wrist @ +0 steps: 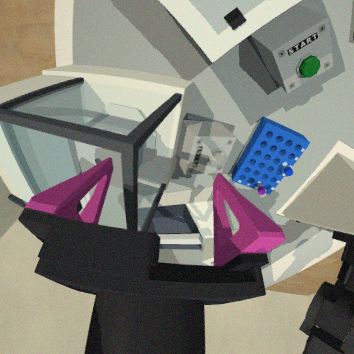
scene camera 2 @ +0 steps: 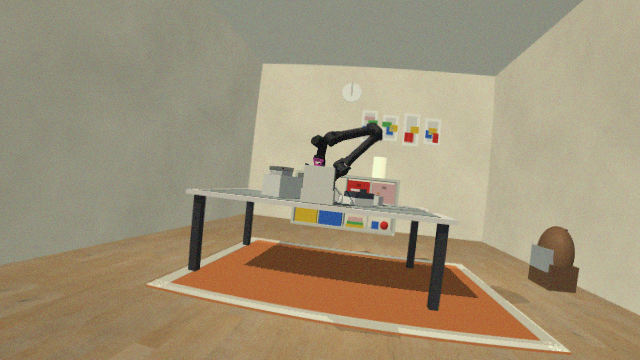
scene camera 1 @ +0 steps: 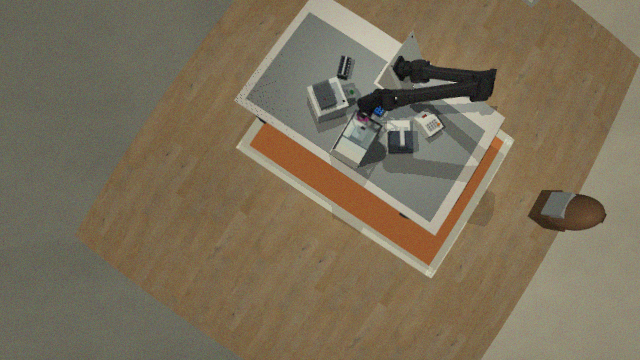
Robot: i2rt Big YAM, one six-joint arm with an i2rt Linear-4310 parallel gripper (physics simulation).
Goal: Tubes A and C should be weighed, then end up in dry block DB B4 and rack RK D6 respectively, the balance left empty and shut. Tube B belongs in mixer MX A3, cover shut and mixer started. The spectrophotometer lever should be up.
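Frame: origin at the arm's base, x ahead, y left, z up, level; centimetres.
Seen in the pictures: gripper, fingertip midpoint: (wrist: 164, 170) (scene camera 1: 362, 113); arm's base at its link origin: (scene camera 1: 400, 68).
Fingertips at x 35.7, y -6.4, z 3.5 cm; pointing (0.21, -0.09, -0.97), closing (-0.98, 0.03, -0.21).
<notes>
Offsets run from my fingertips to a thing's middle. "*": to the spot under its first point.
My gripper (scene camera 1: 362, 118) (scene camera 2: 318, 162) (wrist: 164, 170) is open and empty, pointing down at the balance @(dz -6.4, dx +8.9, dy +3.7 cm) (scene camera 1: 350, 152) (scene camera 2: 318, 184) (wrist: 131, 142). In the wrist view one magenta finger overlaps its dark-framed glass and the other is right of its near corner. Whether the balance door is open, and what is inside, is unclear. The blue block @(dz -16.0, dx -15.3, dy +4.4 cm) (scene camera 1: 379, 111) (wrist: 265, 124) holds a blue-capped tube @(dz -14.4, dx -18.2, dy +3.8 cm) (wrist: 288, 171) and a purple-capped tube @(dz -14.4, dx -15.7, dy +9.3 cm) (wrist: 261, 190); their letters do not show. A third tube is not discernible. The white device with a dark lid @(dz -8.0, dx -4.1, dy -18.8 cm) (scene camera 1: 325, 95) stands beside the START box @(* dz -10.6, dx -12.2, dy -11.5 cm) (scene camera 1: 351, 92) (wrist: 289, 71).
A navy-and-white device @(dz -12.4, dx -3.7, dy +26.1 cm) (scene camera 1: 401, 142) (wrist: 172, 217) stands beside the balance, with a keypad device @(dz -14.0, dx -20.9, dy +37.8 cm) (scene camera 1: 434, 128) beyond it. A slotted black block @(dz -15.1, dx -26.3, dy -23.5 cm) (scene camera 1: 341, 66) lies past the dark-lidded device. A small grey panel box @(* dz -10.0, dx -1.1, dy +0.5 cm) (wrist: 192, 132) sits between balance and blue block. A pale board (wrist: 325, 195) stands near the arm base.
</notes>
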